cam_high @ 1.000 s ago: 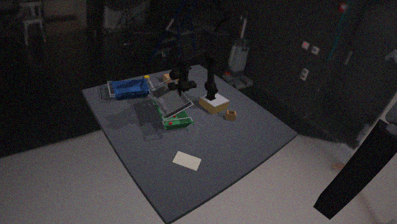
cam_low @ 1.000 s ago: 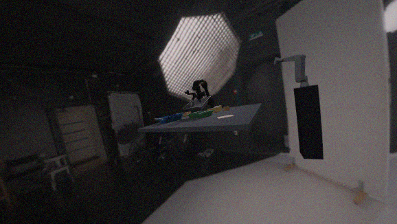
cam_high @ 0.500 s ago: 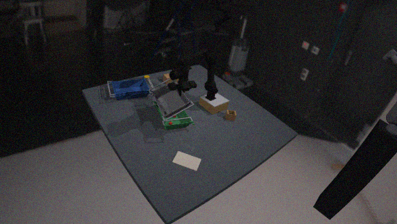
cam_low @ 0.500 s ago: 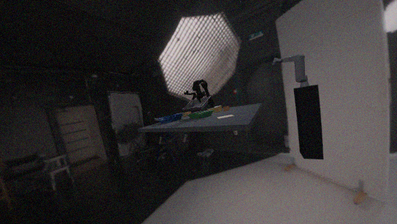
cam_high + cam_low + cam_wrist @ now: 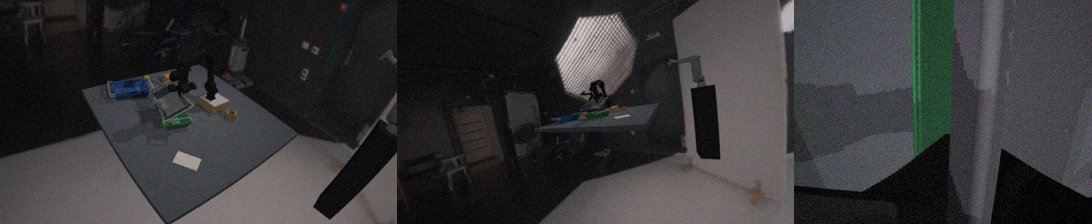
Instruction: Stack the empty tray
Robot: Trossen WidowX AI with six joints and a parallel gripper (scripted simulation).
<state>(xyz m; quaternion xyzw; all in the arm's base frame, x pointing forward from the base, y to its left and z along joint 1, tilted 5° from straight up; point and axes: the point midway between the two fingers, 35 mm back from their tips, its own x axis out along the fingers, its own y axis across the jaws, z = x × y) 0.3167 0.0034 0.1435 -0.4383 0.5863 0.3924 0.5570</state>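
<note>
Right now my gripper tip is 8 cm short of the grey tray, 3 cm to the left of it and 1 cm above it. Round my gripper tip: white card (35 cm to the left, 22 cm ahead, 16 cm below); small tan box (34 cm behind, 22 cm to the left, 15 cm below).
</note>
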